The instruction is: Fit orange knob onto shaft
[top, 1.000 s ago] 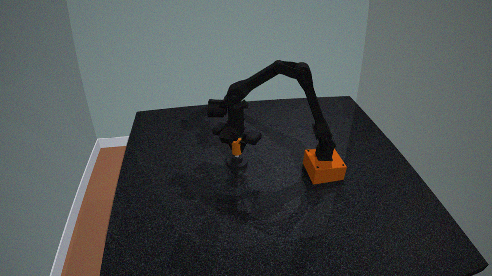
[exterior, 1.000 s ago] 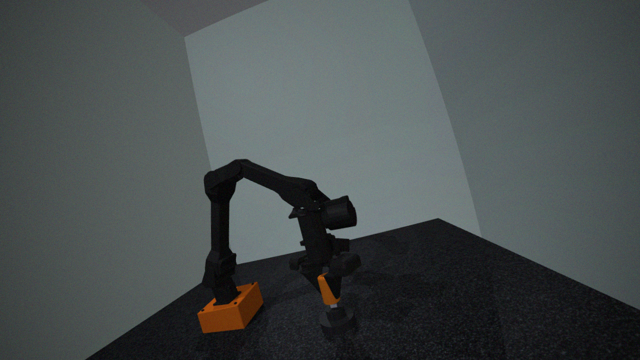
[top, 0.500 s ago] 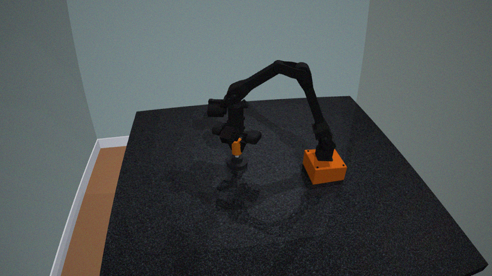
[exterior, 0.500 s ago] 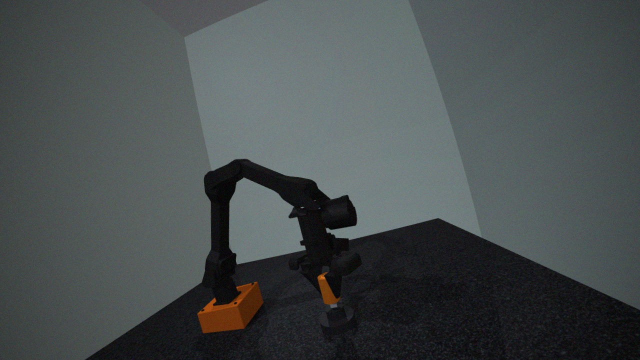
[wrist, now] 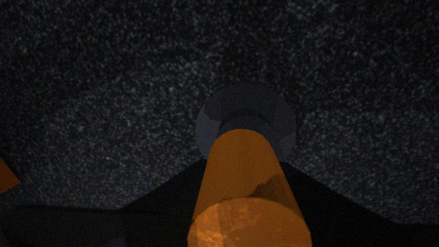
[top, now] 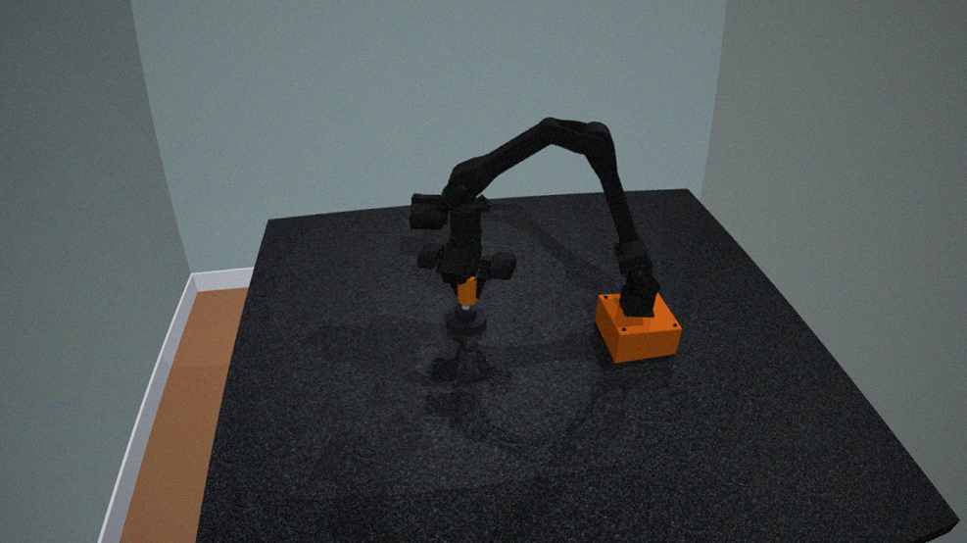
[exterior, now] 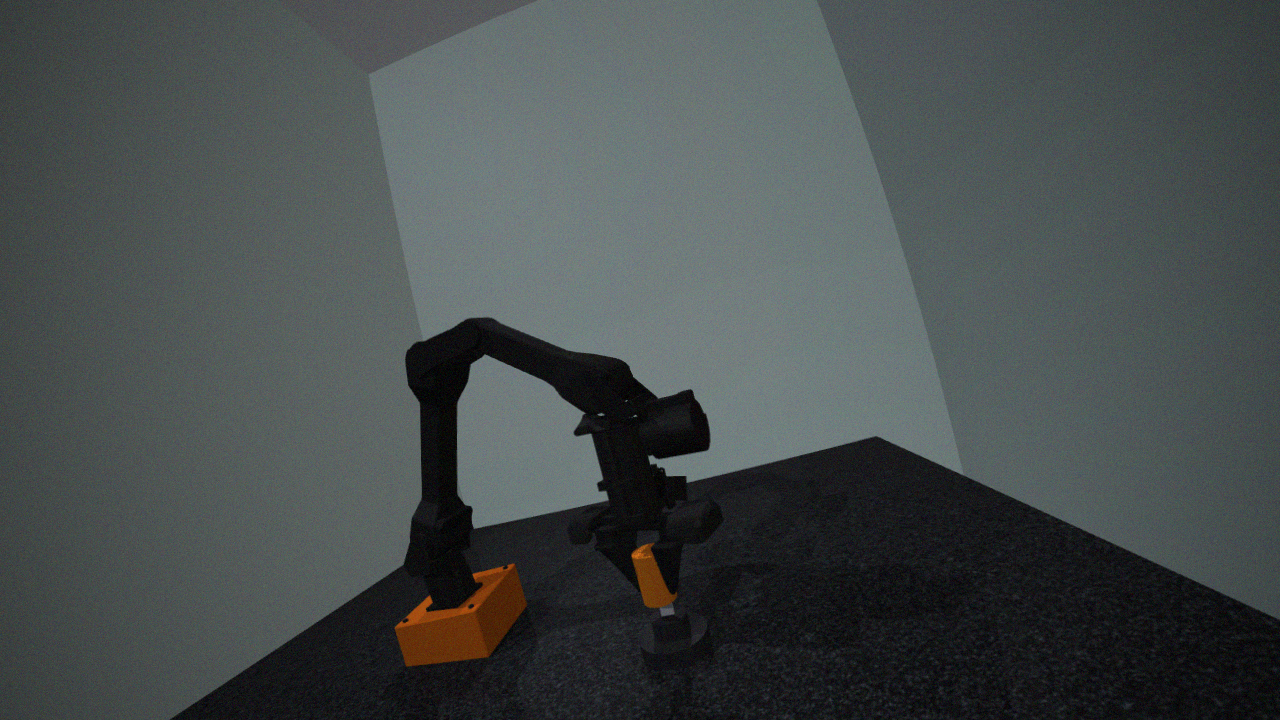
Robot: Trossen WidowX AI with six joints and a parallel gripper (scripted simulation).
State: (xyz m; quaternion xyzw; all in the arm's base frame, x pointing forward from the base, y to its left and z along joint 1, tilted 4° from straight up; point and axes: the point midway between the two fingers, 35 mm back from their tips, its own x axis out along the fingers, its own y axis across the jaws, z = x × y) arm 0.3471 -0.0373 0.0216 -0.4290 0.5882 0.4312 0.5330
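The orange knob lies 30 mm above my gripper tip. Round my gripper tip: dark round pedestal: 40 mm below.
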